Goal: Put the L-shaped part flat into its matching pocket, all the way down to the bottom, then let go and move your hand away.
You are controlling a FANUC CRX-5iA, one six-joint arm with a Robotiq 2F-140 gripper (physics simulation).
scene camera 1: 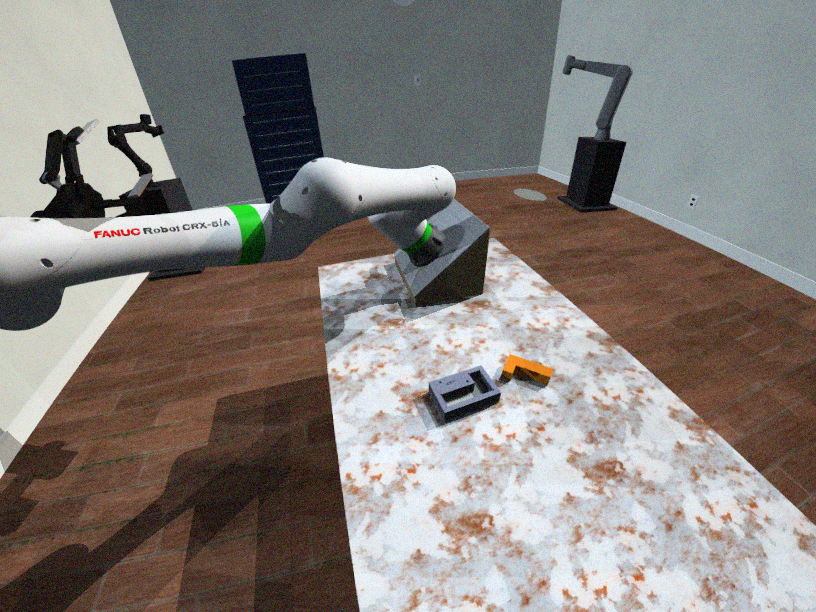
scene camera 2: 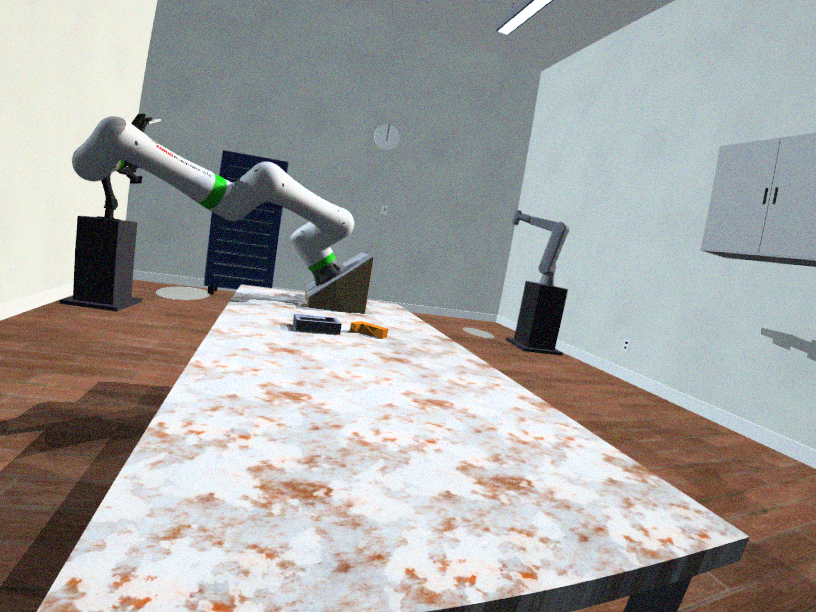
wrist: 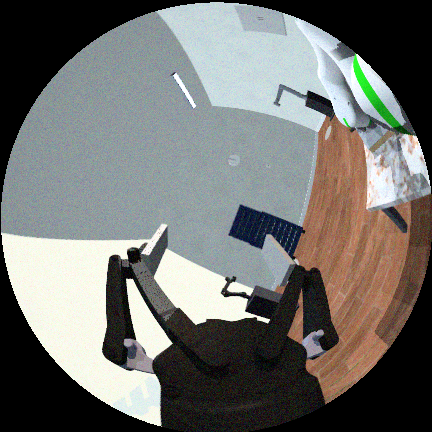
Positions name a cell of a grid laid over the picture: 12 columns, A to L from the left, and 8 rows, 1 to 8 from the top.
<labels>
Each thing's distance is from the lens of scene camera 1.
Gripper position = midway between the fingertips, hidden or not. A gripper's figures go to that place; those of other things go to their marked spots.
my gripper (scene camera 1: B2): 89 cm
orange L-shaped part (scene camera 1: H5): 81 cm
</labels>
